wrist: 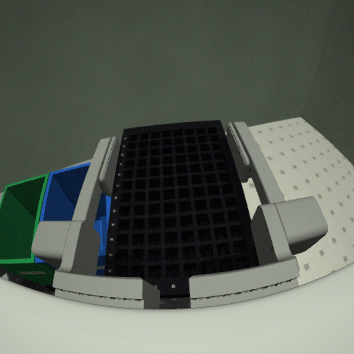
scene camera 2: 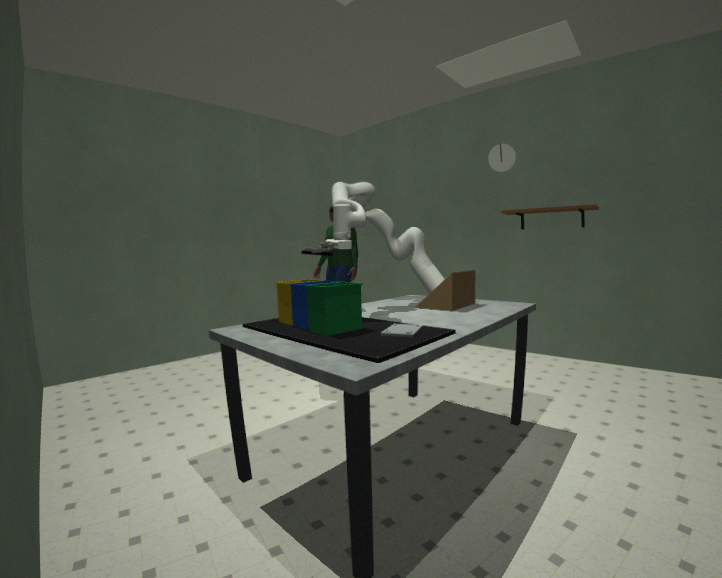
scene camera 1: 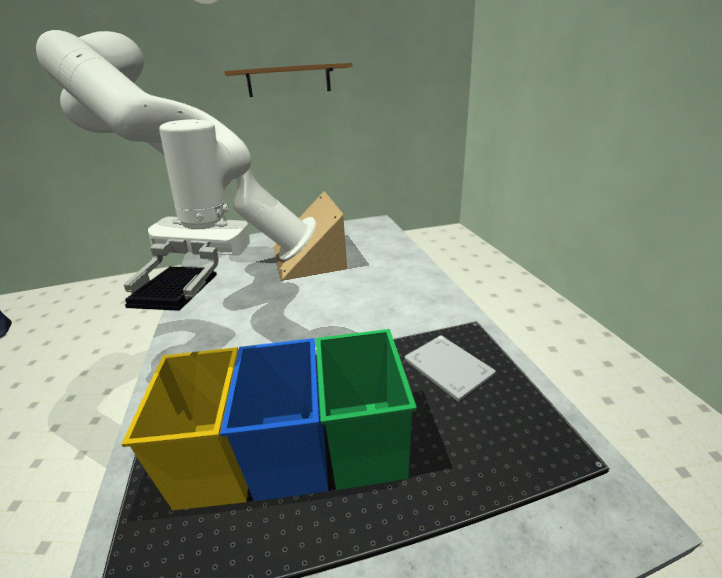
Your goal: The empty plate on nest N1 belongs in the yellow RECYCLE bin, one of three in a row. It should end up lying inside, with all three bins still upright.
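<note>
My gripper [scene camera 1: 160, 288] [scene camera 2: 315, 248] [wrist: 173, 159] is shut on the black, many-welled plate [scene camera 1: 157, 296] [scene camera 2: 310, 251] [wrist: 175, 210], with one finger along each long side. The plate is held roughly level, higher than the bins; in scene view 1 it shows behind them at the left. The yellow bin [scene camera 1: 186, 473] [scene camera 2: 284, 304] stands upright at the left end of the row; I cannot make it out in the wrist view, where the plate covers much. The pale nest [scene camera 1: 450, 367] [scene camera 2: 401, 329] lies with no plate on it.
The blue bin [scene camera 1: 276, 464] [scene camera 2: 299, 310] [wrist: 65, 190] and green bin [scene camera 1: 370, 452] [scene camera 2: 334, 308] [wrist: 20, 220] stand upright beside the yellow one on the black board [scene camera 1: 511, 433] [scene camera 2: 385, 349]. The wooden wedge [scene camera 1: 319, 247] [scene camera 2: 463, 292] carries the arm. A person [scene camera 2: 340, 257] stands behind the arm.
</note>
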